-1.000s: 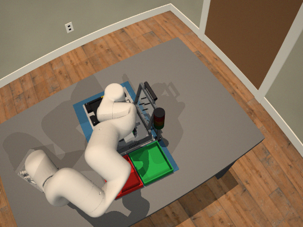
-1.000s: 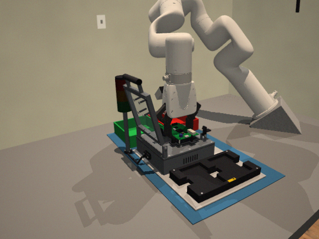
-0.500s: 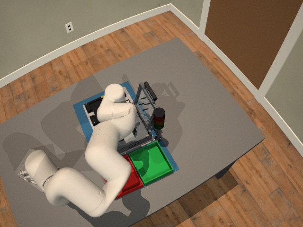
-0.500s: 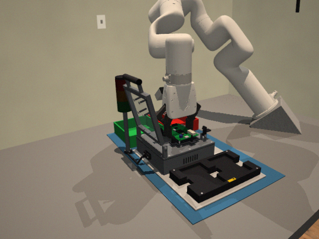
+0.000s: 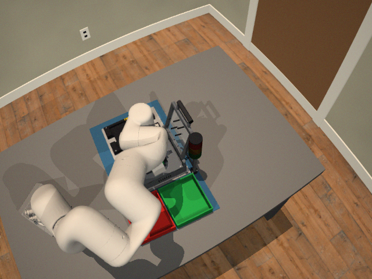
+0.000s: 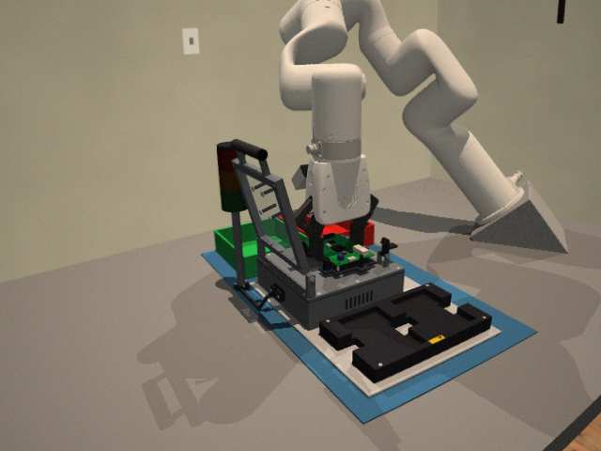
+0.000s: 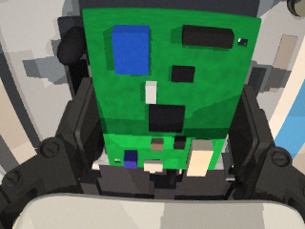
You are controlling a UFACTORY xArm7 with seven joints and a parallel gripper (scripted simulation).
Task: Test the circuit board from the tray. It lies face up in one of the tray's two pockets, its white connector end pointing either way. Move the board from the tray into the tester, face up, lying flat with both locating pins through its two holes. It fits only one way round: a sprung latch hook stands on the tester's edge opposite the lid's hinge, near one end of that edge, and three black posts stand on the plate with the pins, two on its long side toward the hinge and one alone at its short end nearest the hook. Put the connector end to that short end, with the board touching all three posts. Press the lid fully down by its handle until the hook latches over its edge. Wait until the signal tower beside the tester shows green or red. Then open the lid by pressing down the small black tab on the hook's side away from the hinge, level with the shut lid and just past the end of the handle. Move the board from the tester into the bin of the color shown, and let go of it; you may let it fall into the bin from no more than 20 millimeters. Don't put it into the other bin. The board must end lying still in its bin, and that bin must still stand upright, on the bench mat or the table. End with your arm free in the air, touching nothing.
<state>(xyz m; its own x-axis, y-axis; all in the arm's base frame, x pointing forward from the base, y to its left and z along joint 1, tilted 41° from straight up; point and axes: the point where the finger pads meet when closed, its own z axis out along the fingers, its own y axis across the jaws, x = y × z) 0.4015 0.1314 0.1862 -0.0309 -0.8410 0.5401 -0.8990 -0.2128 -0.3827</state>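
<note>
The tester plate lies 10 mm to the left of my hand, 10 mm below it and 10 mm ahead of it. Round my hand: clear lid 130 mm ahead, 100 mm above; then green bin 200 mm to the right, 70 mm below, 40 mm ahead; then latch hook 60 mm to the left, 60 mm behind.
</note>
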